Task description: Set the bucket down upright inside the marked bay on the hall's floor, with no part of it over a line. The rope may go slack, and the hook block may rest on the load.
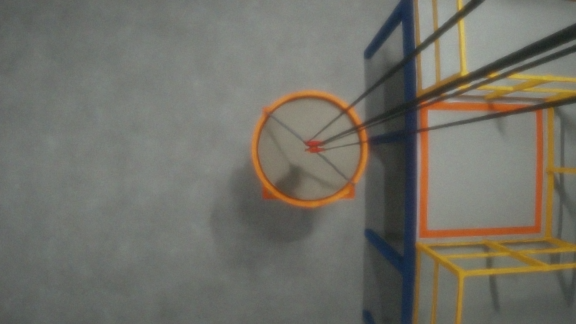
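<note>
The bucket [287, 145] shows from above, left of the blue barrier, with a round orange rim, a grey inside and orange feet at its lower edge. It looks upright and hangs above the floor, its shadow down and to the left. My red hook block [314, 146] is over the bucket's middle, with two thin sling legs running to the rim; the hook itself is too small to make out. The ropes run up to the right. The marked bay [424, 170] is an orange square outline on the floor, right of the bucket beyond the barrier.
A blue barrier [410, 200] with slanting braces runs from top to bottom between bucket and bay. Yellow frames stand above the bay [463, 40], below it [460, 295] and along its right side [550, 200]. Grey floor extends left of the bucket.
</note>
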